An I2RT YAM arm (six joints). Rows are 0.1 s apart.
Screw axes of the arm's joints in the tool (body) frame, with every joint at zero. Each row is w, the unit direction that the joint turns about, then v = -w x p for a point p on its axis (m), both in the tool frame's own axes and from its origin. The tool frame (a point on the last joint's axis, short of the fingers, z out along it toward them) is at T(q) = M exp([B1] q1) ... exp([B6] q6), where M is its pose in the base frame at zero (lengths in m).
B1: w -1 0 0 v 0.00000 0.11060 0.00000
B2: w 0 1 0 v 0.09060 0.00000 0.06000
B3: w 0 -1 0 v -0.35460 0.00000 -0.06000
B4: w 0 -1 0 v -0.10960 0.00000 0.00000
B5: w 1 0 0 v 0.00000 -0.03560 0.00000
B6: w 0 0 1 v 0.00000 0.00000 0.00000
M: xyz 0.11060 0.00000 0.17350 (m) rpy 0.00 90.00 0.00 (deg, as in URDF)
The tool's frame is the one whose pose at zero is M.
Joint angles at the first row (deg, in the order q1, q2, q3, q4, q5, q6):
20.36 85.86 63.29 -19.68 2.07 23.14
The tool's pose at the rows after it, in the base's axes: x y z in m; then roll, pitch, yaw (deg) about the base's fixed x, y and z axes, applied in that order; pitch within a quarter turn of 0, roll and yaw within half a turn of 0:
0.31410 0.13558 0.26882 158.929 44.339 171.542
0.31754 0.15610 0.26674 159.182 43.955 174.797
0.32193 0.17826 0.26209 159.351 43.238 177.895
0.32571 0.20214 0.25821 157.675 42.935 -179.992
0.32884 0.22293 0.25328 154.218 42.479 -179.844
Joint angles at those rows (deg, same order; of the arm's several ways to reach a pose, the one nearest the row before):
23.59 88.01 66.19 -20.10 2.37 22.33
26.39 90.72 68.53 -20.14 2.13 22.17
29.15 94.08 71.20 -20.12 1.78 22.22
31.88 97.43 73.89 -19.09 0.58 22.74
34.02 100.38 75.86 -17.10 -1.28 24.27

